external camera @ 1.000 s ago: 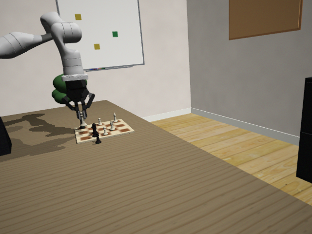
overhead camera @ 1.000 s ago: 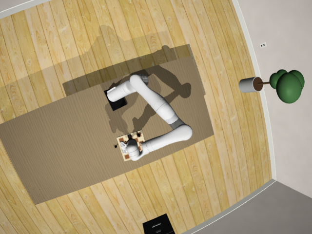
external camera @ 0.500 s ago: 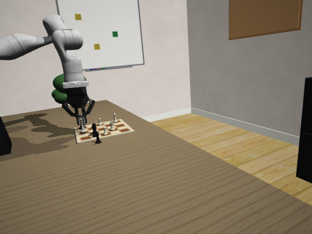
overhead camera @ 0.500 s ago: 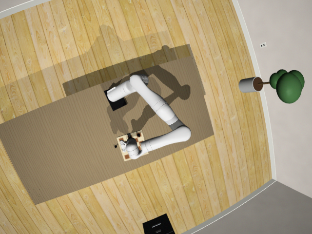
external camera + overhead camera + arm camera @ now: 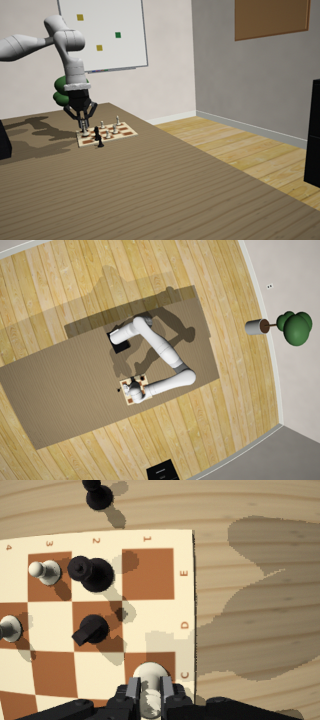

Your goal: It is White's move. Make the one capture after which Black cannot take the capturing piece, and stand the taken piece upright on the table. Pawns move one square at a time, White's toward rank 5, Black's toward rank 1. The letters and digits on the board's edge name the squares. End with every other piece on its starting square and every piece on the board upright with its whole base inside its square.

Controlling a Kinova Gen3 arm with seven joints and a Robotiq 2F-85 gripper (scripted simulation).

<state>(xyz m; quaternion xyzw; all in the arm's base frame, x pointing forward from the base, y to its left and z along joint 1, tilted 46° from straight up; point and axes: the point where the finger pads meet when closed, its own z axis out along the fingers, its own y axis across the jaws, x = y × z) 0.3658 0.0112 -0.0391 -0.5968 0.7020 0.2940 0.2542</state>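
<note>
The tall white piece lies 1 cm below my hand. Round my hand: black pawn: 2 cm ahead, 14 cm to the right, 4 cm below; then tall black piece: 1 cm ahead, 7 cm to the left, 2 cm below; then chessboard: 8 cm ahead, 1 cm to the right, 5 cm below.
</note>
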